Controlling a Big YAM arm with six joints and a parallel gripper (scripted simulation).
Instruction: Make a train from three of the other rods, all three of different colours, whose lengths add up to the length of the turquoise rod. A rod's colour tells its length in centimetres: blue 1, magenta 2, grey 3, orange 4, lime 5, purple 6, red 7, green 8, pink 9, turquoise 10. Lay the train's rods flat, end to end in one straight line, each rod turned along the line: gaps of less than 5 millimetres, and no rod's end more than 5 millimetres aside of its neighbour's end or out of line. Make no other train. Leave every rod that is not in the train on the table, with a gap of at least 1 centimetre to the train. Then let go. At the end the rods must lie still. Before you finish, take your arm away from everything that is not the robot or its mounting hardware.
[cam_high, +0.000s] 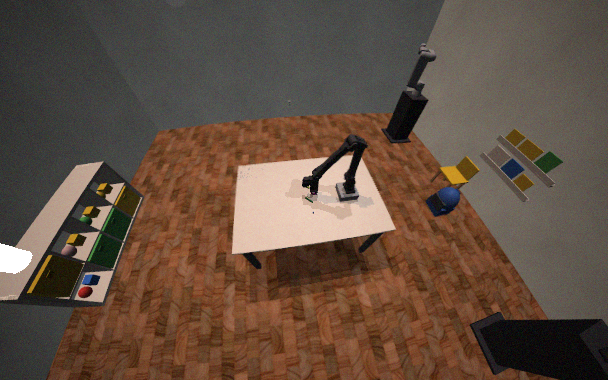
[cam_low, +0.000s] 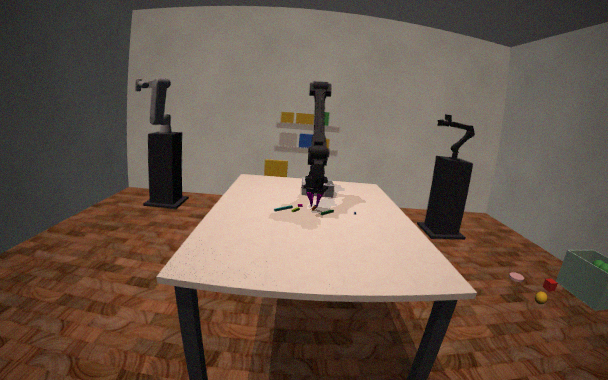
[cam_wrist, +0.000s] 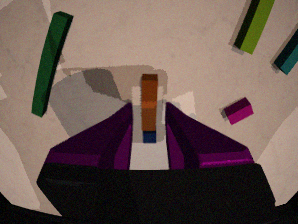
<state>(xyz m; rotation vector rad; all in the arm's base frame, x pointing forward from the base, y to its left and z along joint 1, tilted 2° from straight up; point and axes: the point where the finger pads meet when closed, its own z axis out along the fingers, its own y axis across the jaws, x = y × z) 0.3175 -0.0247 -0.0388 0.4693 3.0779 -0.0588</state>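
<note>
The orange rod is 1 cm below my hand. The rest, counted from my hand: magenta rod 2 cm behind, 6 cm to the right, 1 cm below; then lime rod 4 cm ahead, 8 cm to the right, 1 cm below; then green rod 5 cm ahead, 6 cm to the left, 1 cm below.
</note>
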